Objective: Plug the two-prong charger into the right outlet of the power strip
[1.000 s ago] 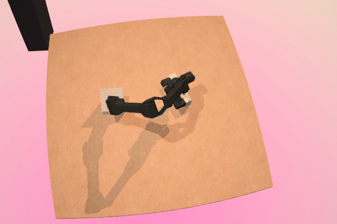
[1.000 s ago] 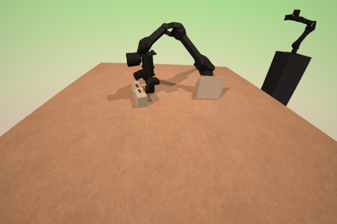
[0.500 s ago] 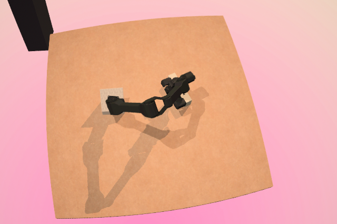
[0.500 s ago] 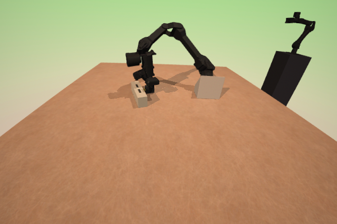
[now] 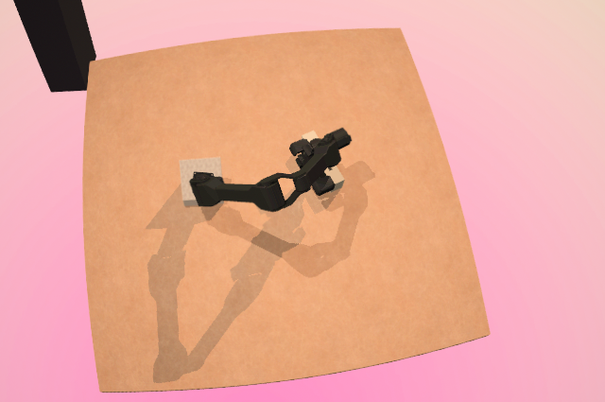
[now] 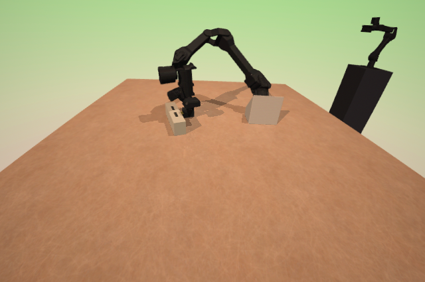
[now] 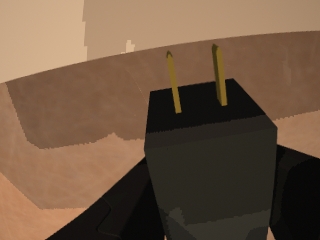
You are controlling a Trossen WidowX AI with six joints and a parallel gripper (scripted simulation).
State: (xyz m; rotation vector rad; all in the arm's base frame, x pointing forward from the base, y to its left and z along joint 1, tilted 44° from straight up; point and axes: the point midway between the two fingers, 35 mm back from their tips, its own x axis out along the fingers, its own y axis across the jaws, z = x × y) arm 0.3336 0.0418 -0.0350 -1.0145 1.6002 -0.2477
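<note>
Right now the black two-prong charger is 10 mm ahead of my gripper tip, 10 mm to the left of it and 10 mm above it.
</note>
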